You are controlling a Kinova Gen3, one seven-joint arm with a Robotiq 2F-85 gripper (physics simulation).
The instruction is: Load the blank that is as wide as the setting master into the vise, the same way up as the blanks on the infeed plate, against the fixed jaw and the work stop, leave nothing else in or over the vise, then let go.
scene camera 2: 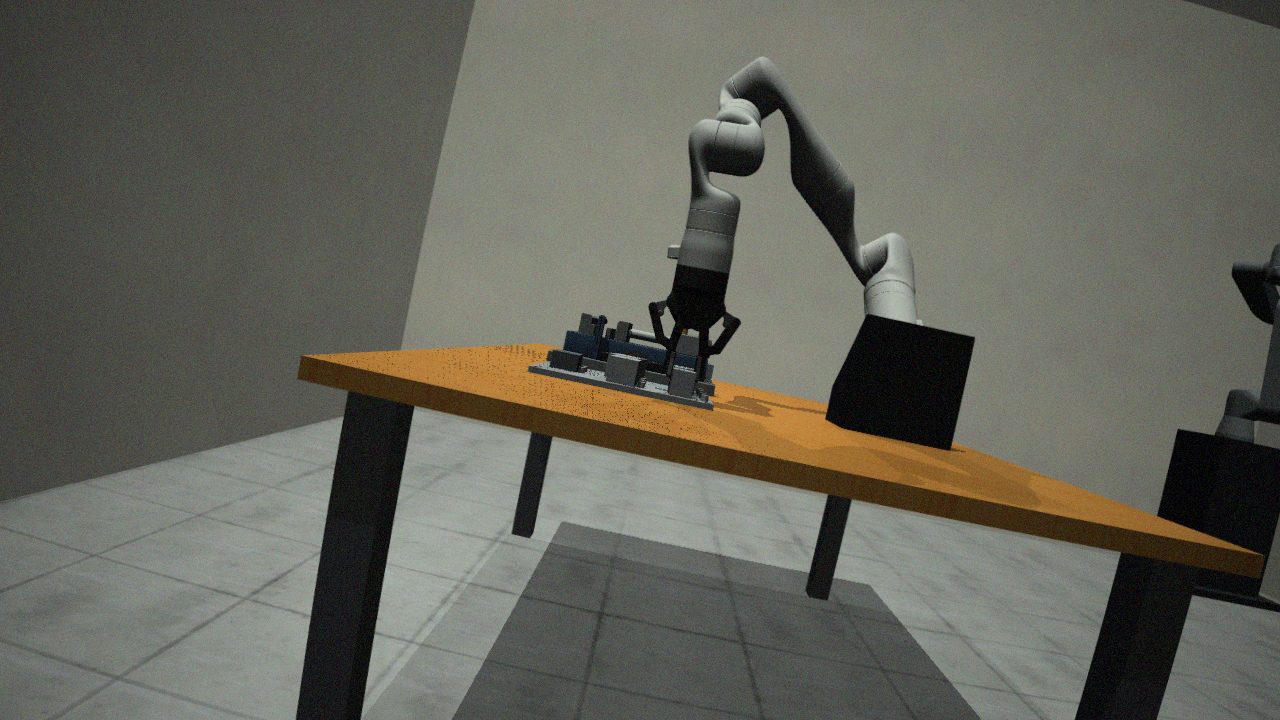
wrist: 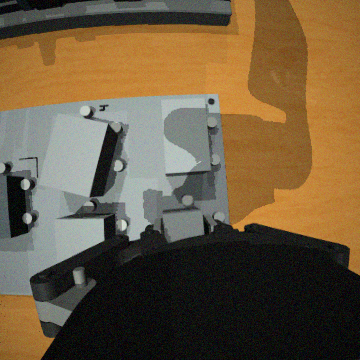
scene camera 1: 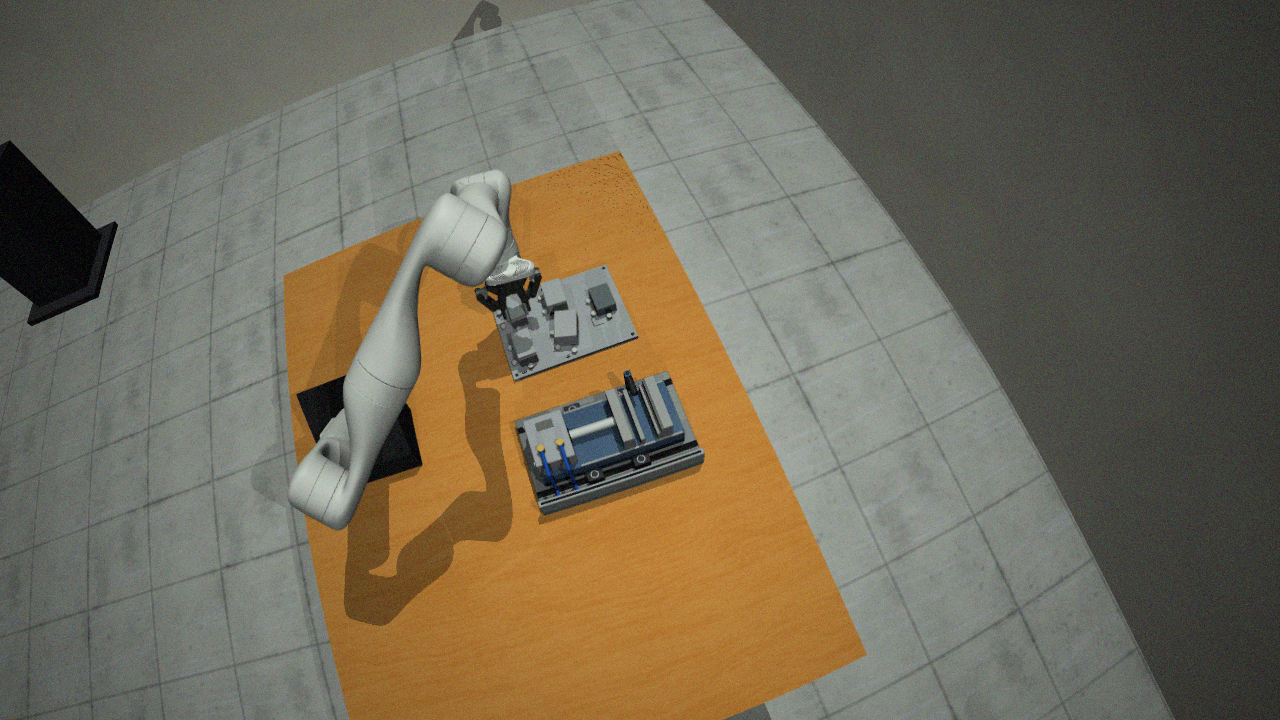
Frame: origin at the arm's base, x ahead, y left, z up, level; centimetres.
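Seen in the pictures: gripper, fingertip midpoint: (scene camera 2: 681, 379) (wrist: 182, 227) (scene camera 1: 517, 314); arm's base, link origin: (scene camera 2: 895, 366).
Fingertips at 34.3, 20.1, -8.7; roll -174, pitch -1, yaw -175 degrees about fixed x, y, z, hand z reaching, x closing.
Note:
Offsets run from my fingertips to a thing's top centre, as dx, dy, dz. "spot": to the spot under its first point. Level surfaces: height alone.
My gripper (scene camera 1: 515, 308) (scene camera 2: 685, 365) (wrist: 182, 227) is shut on a small grey blank @(-0.1, +1.5, +1.4) (scene camera 1: 516, 310) (scene camera 2: 682, 378) (wrist: 183, 223) at a corner of the infeed plate @(+8.3, -2.5, -2.1) (scene camera 1: 619, 327) (scene camera 2: 608, 385) (wrist: 145, 107). The blank is upright at plate level; any gap beneath is too small to tell. Other pale blanks stand there: a turned wide one @(+8.8, -6.0, +1.4) (scene camera 1: 564, 325) (wrist: 75, 152), one @(+8.1, +2.1, +1.4) (scene camera 1: 554, 292) (wrist: 82, 232) beside the gripper, and one @(-0.1, -7.6, +1.4) (scene camera 1: 524, 347) (wrist: 186, 137) at the near corner. A darker block @(+17.2, -1.4, +0.4) (scene camera 1: 602, 297) (scene camera 2: 563, 360) (wrist: 16, 205) stands at the far side. The vise @(+10.2, -30.7, +7.0) (scene camera 1: 586, 458) shows no blank between its jaws.
The vise has upright jaws (scene camera 1: 619, 419) (scene camera 1: 657, 407), a dark post @(spot: +16.6, -24.9, +6.6) (scene camera 1: 629, 383) and two blue levers (scene camera 1: 546, 470) (scene camera 1: 567, 465) with yellow knobs. Small round pins (wrist: 86, 111) (wrist: 118, 165) rise around the blanks. The robot's black base (scene camera 2: 899, 385) stands on the orange table @(dz -3.0) (scene camera 1: 644, 573).

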